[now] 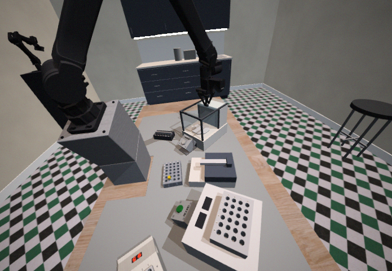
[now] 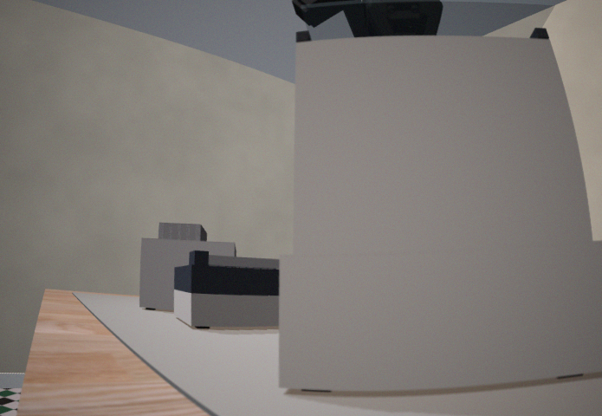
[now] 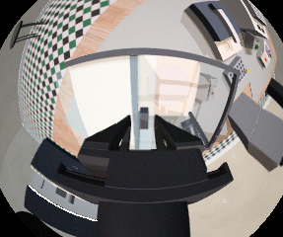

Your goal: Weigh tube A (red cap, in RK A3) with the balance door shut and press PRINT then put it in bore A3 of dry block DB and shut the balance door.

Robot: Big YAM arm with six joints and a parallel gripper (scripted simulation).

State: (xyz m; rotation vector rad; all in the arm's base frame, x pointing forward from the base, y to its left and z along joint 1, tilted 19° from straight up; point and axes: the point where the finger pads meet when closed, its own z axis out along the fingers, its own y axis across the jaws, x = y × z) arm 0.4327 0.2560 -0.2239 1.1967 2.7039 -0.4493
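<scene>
My gripper is now 2 cm short of the balance door, 2 cm to the right of it and 1 cm above it. Also, from my hand: magnet block: 30 cm behind, 2 cm to the left, 20 cm below; then spectrophotometer: 3 cm behind, 33 cm to the right, 16 cm below; then tube rack: 22 cm behind, 30 cm to the right, 21 cm below.
</scene>
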